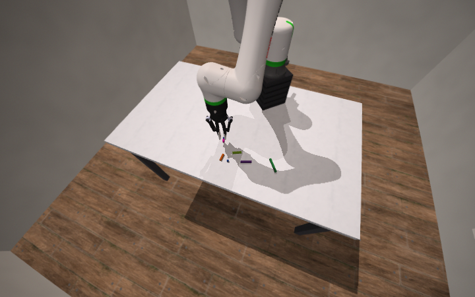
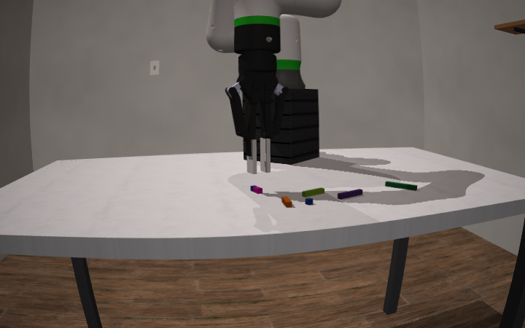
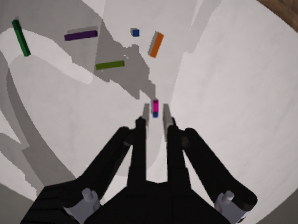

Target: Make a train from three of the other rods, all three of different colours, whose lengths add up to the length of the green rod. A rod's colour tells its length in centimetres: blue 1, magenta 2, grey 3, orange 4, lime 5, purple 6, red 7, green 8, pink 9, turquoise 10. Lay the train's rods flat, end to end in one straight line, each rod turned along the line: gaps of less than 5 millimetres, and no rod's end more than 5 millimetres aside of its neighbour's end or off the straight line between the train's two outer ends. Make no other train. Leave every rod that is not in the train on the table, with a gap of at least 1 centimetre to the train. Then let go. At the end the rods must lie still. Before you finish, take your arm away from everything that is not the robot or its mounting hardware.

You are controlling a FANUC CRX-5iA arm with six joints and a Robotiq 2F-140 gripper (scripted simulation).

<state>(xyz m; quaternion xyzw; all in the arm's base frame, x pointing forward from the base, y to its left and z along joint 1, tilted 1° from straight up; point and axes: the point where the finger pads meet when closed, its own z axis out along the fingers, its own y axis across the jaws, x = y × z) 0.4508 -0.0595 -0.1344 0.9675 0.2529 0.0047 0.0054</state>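
Now: hand 20 mm short of the lime rod, 110 mm to the right of it and 70 mm above it. From my hand the other things lie so: magenta rod 70 mm below; orange rod 90 mm ahead, 50 mm to the left, 70 mm below; purple rod 40 mm ahead, 180 mm to the left, 70 mm below.
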